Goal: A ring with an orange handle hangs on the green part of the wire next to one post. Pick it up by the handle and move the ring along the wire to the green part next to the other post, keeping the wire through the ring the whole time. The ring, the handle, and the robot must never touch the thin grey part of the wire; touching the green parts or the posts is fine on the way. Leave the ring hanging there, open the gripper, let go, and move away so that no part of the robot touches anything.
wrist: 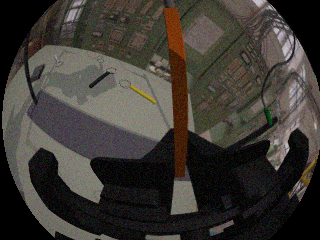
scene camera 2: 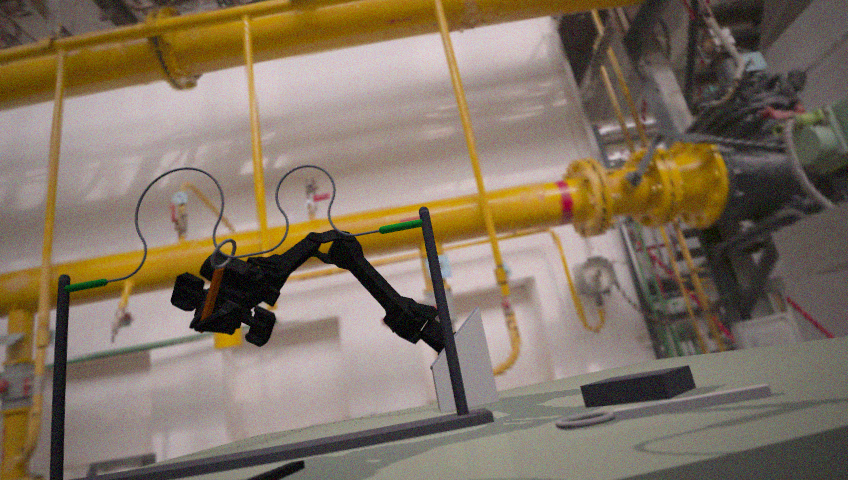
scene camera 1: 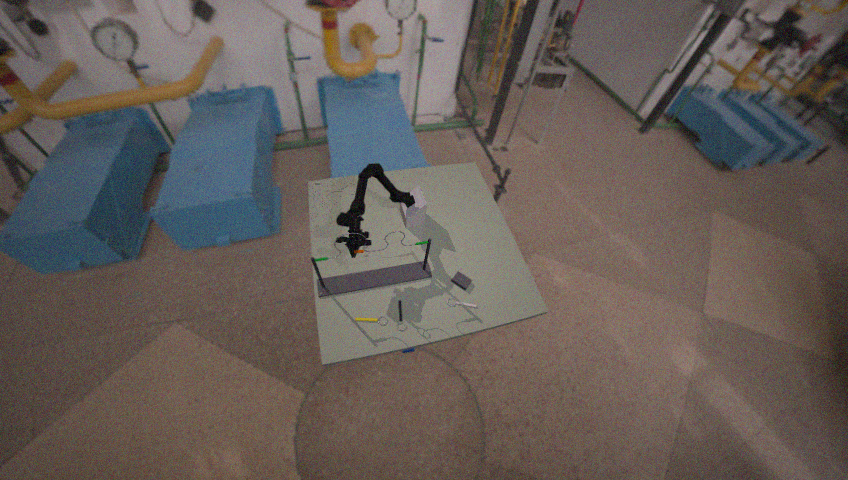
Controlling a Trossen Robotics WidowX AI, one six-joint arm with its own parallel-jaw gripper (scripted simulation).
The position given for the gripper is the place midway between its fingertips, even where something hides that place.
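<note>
Scene camera 2 shows the gripper (scene camera 2: 193, 327), and the wrist view too shows the gripper (wrist: 177, 132).
</note>
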